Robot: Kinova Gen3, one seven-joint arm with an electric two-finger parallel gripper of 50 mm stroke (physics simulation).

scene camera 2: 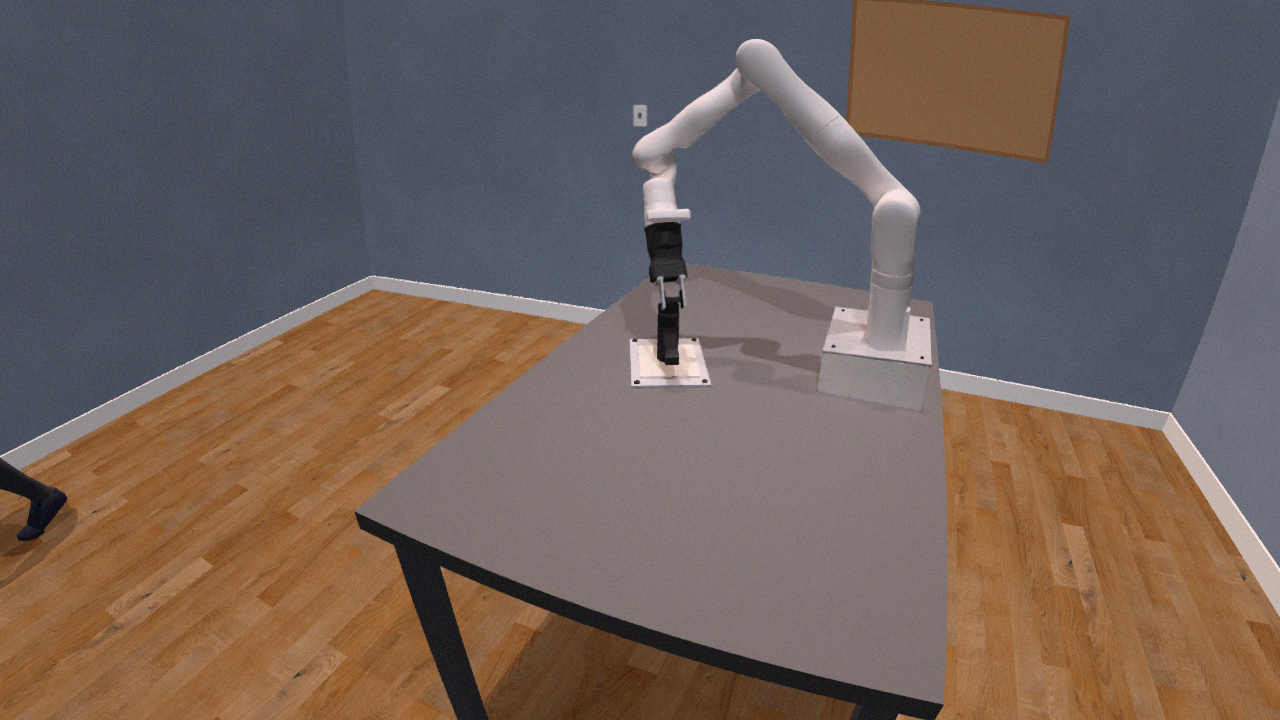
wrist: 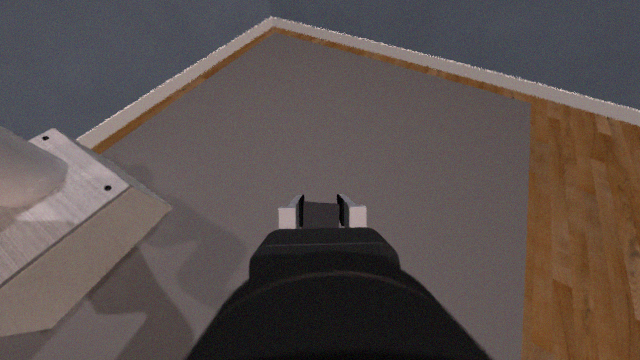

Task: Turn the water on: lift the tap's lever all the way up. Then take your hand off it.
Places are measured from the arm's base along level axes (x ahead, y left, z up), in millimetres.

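Pixels of known places: gripper, fingertip midpoint: [scene camera 2: 674, 308] [wrist: 320, 205]; arm's base, link origin: [scene camera 2: 885, 342] [wrist: 32, 180].
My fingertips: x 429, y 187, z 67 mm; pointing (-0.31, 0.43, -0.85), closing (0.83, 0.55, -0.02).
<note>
Ahead of a thing's pixels: the offset from my fingertips to its middle. "spot": to the spot under its first point. Level surfaces: height alone.
The black tap @[spot: 45 mm right, 31 mm ahead, 87 mm down] [scene camera 2: 667, 336] stands upright on a white square plate @[spot: 17 mm left, 67 mm ahead, 171 mm down] [scene camera 2: 640, 379] on the table. Its dark lever @[52 mm right, 28 mm ahead, 5 mm down] [wrist: 321, 215] shows between the fingers in the wrist view. My gripper [scene camera 2: 672, 304] [wrist: 320, 205] is shut on the lever at the top of the tap, one finger on each side, and is tilted. The gripper's body hides part of the lever and the tap's body in the wrist view, so the lever's exact angle is hard to tell. No water can be made out.
The grey table @[179 mm down] [scene camera 2: 680, 501] [wrist: 380, 140] bears the arm's white base block [scene camera 2: 872, 377] [wrist: 85, 260], to the right of the tap in the scene view and at the left in the wrist view. Part of a dark leg and shoe [scene camera 2: 42, 512] shows at the scene view's left edge.
</note>
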